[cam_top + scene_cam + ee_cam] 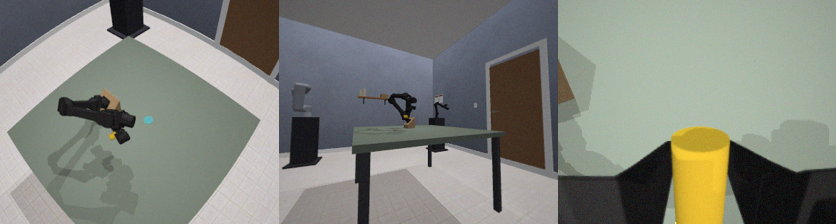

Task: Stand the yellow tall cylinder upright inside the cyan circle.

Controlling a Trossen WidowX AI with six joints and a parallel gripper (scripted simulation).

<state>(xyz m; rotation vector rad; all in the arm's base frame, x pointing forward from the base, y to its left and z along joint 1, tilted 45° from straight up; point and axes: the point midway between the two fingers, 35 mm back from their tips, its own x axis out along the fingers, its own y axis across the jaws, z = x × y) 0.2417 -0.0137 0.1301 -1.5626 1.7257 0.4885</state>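
The cyan circle is 23 cm to the left of my hand and 17 cm below it. Round my hand: yellow tall cylinder 2 cm to the right, 2 cm below, 1 cm behind.
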